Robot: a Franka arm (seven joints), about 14 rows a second.
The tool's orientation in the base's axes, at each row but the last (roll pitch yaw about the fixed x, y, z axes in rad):
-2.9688 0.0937 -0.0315
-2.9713 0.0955 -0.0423
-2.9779 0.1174 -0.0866
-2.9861 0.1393 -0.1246
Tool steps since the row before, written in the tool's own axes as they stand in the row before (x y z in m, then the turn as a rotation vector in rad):
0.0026 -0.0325 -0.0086 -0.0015 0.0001 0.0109
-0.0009 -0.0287 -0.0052 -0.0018 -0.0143 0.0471
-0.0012 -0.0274 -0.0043 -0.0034 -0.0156 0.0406
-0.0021 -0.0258 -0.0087 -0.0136 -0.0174 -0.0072
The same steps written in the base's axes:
0.0049 0.0304 0.0138 -0.0024 0.0019 -0.0106
0.0012 0.0274 0.0100 -0.0050 0.0223 -0.0436
0.0021 0.0262 0.0088 -0.0058 0.0226 -0.0369
0.0027 0.0240 0.0128 -0.0100 0.0175 0.0116

